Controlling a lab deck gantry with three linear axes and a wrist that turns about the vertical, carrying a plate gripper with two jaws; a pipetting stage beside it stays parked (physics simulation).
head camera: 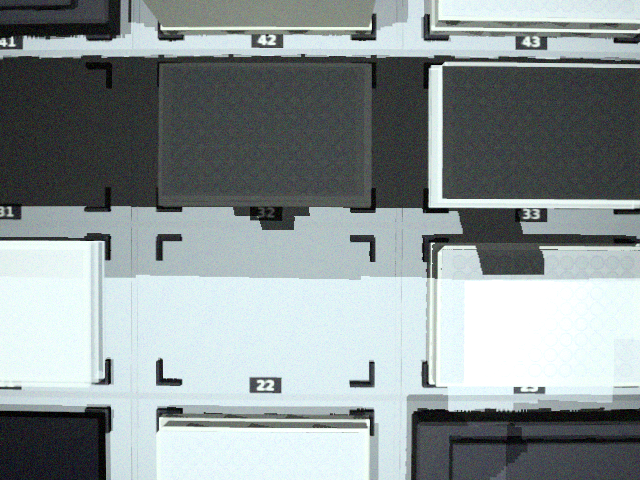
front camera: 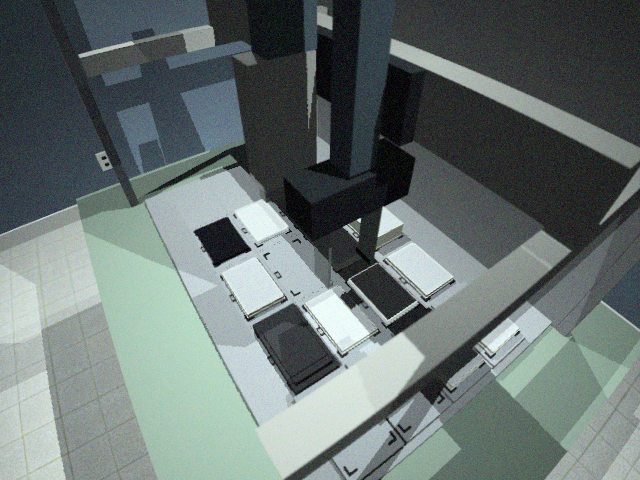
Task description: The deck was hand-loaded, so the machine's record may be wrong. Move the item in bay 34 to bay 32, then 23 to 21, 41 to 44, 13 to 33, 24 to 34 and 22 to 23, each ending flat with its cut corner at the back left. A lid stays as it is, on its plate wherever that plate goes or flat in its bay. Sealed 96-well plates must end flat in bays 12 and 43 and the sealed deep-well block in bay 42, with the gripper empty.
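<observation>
My gripper is open and empty, its jaws above the deck near bays 32 and 33. Flat plates sit in bay 32, bay 33 and bay 23; the bay 23 plate shows its cut corner at the back left. A smooth white item lies in bay 21. Bay 22 is bare. White plates are in bay 12 and bay 43. The tall block stands in bay 42.
Dark items sit in bay 11, bay 13 and bay 41. A pale front rail crosses the front view. Beyond it, a white plate and a partly hidden one lie in the right-hand column.
</observation>
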